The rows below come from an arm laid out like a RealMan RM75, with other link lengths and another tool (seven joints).
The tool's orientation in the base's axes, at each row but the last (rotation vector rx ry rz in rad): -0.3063, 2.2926, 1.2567; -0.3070, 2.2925, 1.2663; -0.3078, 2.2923, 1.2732; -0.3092, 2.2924, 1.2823; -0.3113, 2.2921, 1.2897; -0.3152, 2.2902, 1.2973; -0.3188, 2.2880, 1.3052; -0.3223, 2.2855, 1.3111; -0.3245, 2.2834, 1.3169; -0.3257, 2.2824, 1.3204; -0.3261, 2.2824, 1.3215
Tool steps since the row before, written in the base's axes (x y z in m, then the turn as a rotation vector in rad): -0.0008, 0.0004, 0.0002, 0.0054, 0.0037, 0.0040; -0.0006, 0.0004, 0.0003, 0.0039, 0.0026, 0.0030; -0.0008, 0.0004, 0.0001, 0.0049, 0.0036, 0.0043; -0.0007, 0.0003, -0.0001, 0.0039, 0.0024, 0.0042; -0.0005, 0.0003, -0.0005, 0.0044, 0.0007, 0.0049; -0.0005, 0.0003, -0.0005, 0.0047, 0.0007, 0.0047; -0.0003, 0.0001, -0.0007, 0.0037, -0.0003, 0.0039; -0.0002, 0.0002, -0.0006, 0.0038, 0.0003, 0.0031; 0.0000, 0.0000, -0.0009, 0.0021, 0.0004, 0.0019; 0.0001, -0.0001, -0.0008, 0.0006, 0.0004, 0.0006; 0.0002, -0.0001, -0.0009, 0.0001, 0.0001, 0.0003
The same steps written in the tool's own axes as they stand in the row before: 0.0006, 0.0007, 0.0000, -0.0065, 0.0026, 0.0030; 0.0004, 0.0007, 0.0000, -0.0048, 0.0019, 0.0021; 0.0006, 0.0006, 0.0000, -0.0063, 0.0030, 0.0027; 0.0007, 0.0004, 0.0001, -0.0054, 0.0027, 0.0014; 0.0007, 0.0000, 0.0003, -0.0063, 0.0021, -0.0002; 0.0007, 0.0000, 0.0003, -0.0064, 0.0018, 0.0000; 0.0006, -0.0003, 0.0003, -0.0052, 0.0012, -0.0008; 0.0005, -0.0003, 0.0004, -0.0048, 0.0008, 0.0000; 0.0005, -0.0007, 0.0004, -0.0028, 0.0007, 0.0001; 0.0003, -0.0007, 0.0003, -0.0008, 0.0004, 0.0003; 0.0003, -0.0008, 0.0003, -0.0002, 0.0002, 0.0000
